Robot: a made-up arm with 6 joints.
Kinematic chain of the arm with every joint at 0, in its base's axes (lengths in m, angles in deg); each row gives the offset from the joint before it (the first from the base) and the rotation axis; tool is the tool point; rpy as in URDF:
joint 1: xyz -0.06 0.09 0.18 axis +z
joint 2: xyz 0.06 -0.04 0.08 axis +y
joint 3: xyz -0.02 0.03 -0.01 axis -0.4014 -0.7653 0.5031
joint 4: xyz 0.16 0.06 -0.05 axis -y
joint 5: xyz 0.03 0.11 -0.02 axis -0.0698 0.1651 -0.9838
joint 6: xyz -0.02 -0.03 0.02 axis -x
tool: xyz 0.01 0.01 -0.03 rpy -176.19 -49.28 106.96
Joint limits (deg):
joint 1: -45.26..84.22
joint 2: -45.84..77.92
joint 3: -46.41..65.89
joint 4: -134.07..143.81
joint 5: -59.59..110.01
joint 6: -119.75..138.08
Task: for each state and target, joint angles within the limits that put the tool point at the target. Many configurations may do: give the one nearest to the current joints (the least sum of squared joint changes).
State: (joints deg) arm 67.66 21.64 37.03 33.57 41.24 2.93
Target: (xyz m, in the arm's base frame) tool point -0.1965 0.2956 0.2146
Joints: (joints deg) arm 72.26 4.35 58.97 26.15 34.31 33.38
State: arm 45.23 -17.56 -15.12 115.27 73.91 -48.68
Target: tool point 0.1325 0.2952 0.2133
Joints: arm 21.61 -12.89 -36.52 97.81 74.89 -32.99
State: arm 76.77 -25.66 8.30 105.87 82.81 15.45
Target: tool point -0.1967 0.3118 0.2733
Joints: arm 70.65 -16.42 31.02 132.43 73.26 -8.11
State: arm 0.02 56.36 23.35 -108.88 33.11 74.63
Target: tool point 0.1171 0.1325 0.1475
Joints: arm -31.95 43.39 10.99 -111.60 34.77 81.54
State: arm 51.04 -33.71 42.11 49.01 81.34 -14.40
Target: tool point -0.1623 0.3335 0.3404
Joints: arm 64.27 -45.84 21.29 62.32 85.14 -33.10
